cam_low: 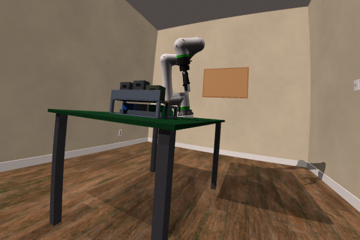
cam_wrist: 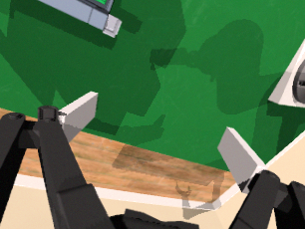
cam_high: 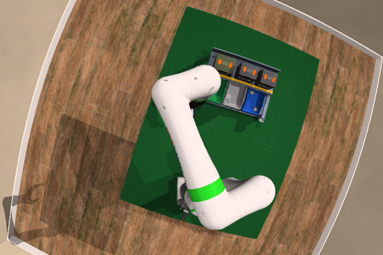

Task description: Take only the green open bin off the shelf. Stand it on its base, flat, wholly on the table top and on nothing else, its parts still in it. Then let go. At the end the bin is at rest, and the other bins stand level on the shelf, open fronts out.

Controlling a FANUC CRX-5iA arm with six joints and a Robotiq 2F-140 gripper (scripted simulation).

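Now: hand 190 mm short of the green open bin, 160 mm above it and 90 mm to the left of it. From my hand the other things lie so: grey bin 210 mm ahead, 200 mm to the right, 160 mm below; blue bin 310 mm to the right, 230 mm ahead, 160 mm below.
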